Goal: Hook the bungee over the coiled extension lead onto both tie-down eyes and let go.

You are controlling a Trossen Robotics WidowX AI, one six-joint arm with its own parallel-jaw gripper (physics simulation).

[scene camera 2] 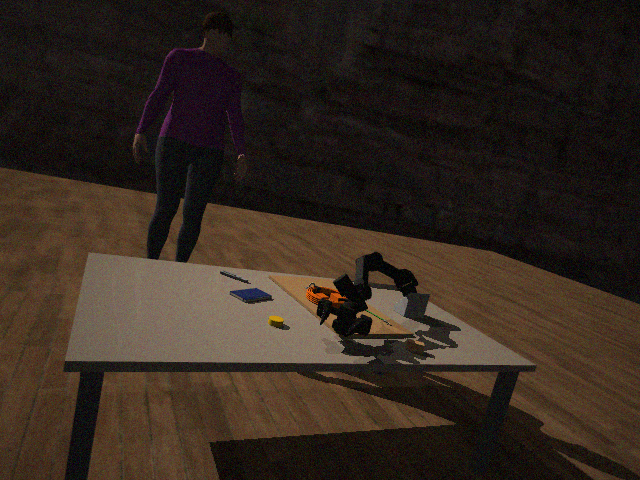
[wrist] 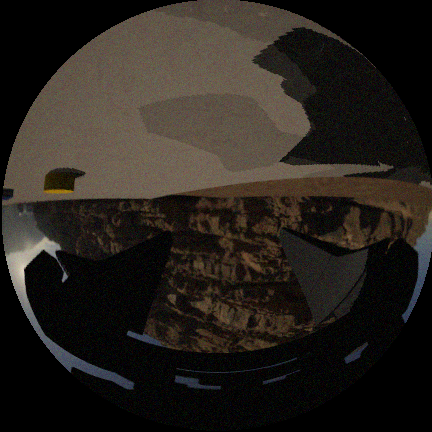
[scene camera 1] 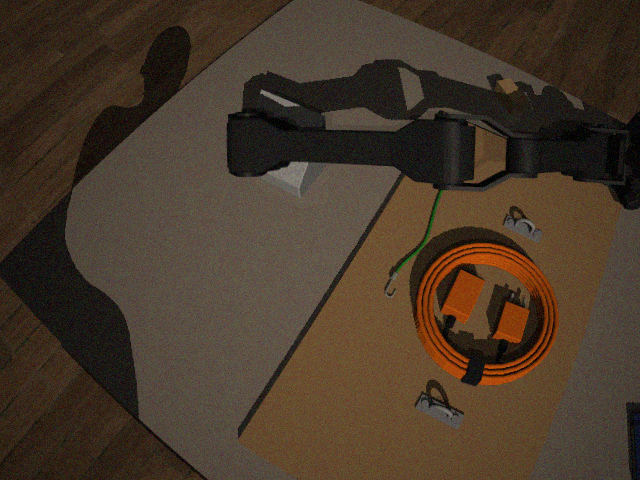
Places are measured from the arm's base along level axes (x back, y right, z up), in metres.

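Pixels of known places: gripper, between the fingertips: (scene camera 2: 333, 329) (wrist: 226, 234); arm's base, origin of its link: (scene camera 2: 412, 299) (scene camera 1: 274, 141).
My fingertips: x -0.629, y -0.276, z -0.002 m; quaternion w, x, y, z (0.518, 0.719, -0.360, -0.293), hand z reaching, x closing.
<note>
For each thing: its top centre in the pictures, then the offset to it from my fingertips. Level surfaces: height alone.
- green bungee, centre of its top: (scene camera 1: 425, 216) (scene camera 2: 368, 309) dx +0.382, dy +0.270, dz -0.044 m
- wooden board, height of its surface: dz -0.050 m
- coiled orange extension lead, centre of its top: (scene camera 1: 490, 307) (scene camera 2: 330, 294) dx +0.249, dy +0.375, dz -0.020 m
- small wooden block, centre of its top: (scene camera 1: 512, 90) (scene camera 2: 415, 341) dx +0.335, dy -0.047, dz -0.032 m
- yellow disc, centre of its top: (wrist: 57, 191) (scene camera 2: 276, 318) dx -0.100, dy +0.184, dz -0.043 m
- blue book, centre of its top: (scene camera 2: 251, 293) dx -0.078, dy +0.437, dz -0.050 m
- dark pen, centre of its top: (scene camera 2: 234, 275) dx -0.060, dy +0.656, dz -0.050 m
The green bungee (scene camera 1: 428, 235) (scene camera 2: 378, 316) lies on the wooden board (scene camera 1: 330, 372) (scene camera 2: 388, 331). One metal end hook shows; its other end is hidden under the arm in scene camera 1. The coiled orange extension lead (scene camera 1: 424, 316) (scene camera 2: 314, 296) lies beside it, with one tie-down eye (scene camera 1: 523, 226) above the coil and another tie-down eye (scene camera 1: 439, 409) below it in scene camera 1. My gripper (scene camera 2: 334, 329) (wrist: 226, 234) is open and empty, near the board's near corner in scene camera 2. Its fingertips do not show in scene camera 1.
The arm (scene camera 1: 356, 147) crosses over the board's upper part from a pale grey block (scene camera 1: 294, 178) (scene camera 2: 413, 305). A small wooden block (scene camera 1: 507, 85) (scene camera 2: 414, 345), yellow disc (scene camera 2: 276, 321) (wrist: 60, 181), blue book (scene camera 2: 251, 295) and dark pen (scene camera 2: 235, 277) lie on the table. A person (scene camera 2: 199, 103) stands behind it.
</note>
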